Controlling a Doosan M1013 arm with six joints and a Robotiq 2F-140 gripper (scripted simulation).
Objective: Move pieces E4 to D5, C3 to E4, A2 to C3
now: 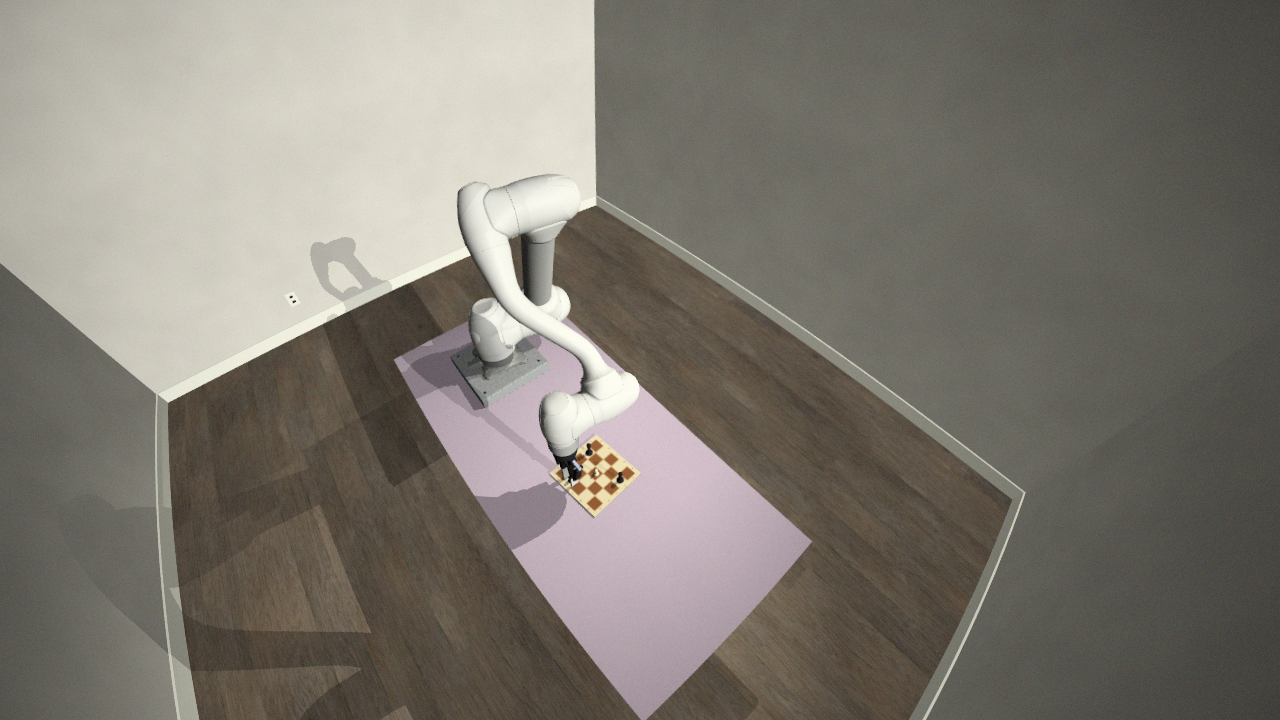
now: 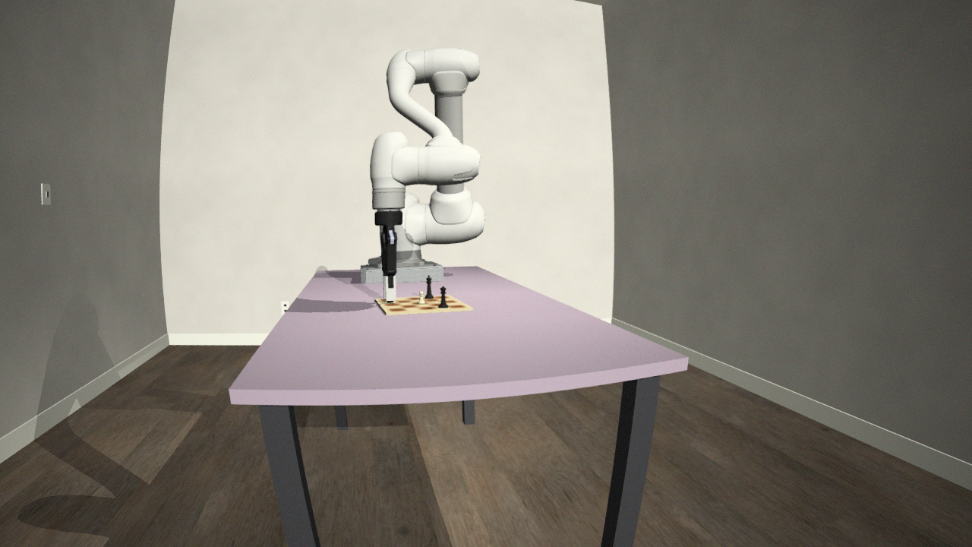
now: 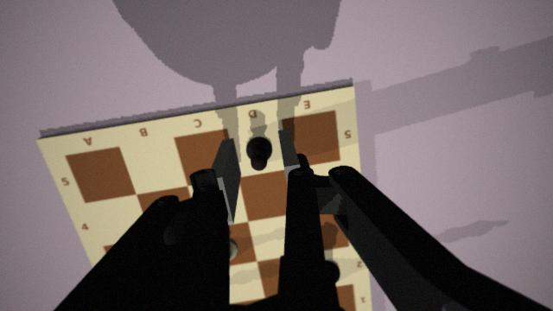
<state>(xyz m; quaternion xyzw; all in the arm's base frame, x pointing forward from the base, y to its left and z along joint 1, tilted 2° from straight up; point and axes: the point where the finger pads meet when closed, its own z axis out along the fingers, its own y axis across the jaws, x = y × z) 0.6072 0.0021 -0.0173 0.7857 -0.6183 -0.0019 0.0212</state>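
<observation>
Now: the black pawn 30 mm below my hand. Also, from my hand: white pawn 20 mm ahead, 90 mm to the left, 30 mm below; then chessboard 20 mm ahead, 80 mm to the left, 40 mm below; then tall black piece 60 mm behind, 110 mm to the left, 10 mm below.
</observation>
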